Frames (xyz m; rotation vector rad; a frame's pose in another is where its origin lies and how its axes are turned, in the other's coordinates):
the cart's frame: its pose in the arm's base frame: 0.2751 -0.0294 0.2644 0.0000 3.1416 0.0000
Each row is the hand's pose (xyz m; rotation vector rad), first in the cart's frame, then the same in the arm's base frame.
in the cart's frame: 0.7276 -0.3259 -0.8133 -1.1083 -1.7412 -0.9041
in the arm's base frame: -0.4525 -0.3553 1.0777 -0.8078 0.9580 0.9902
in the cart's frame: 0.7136 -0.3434 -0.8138 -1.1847 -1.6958 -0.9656
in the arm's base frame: -0.4385 -0.3728 1.0782 -0.8649 0.9362 1.0612
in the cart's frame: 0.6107 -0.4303 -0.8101 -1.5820 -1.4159 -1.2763
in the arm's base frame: -0.3356 -0.4597 1.0745 -1.1576 0.7751 1.4349
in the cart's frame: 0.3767 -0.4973 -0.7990 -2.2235 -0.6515 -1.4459
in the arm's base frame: -0.1016 -0.5267 1.0634 -1.4233 0.5596 2.1888
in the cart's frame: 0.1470 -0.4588 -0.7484 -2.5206 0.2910 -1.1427
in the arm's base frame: 0.1281 -0.4882 1.0128 1.1924 -0.5266 -2.6302
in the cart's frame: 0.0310 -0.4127 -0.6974 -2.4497 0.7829 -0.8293
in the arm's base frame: 0.2441 -0.4421 0.9618 0.8020 -0.5836 -2.3690
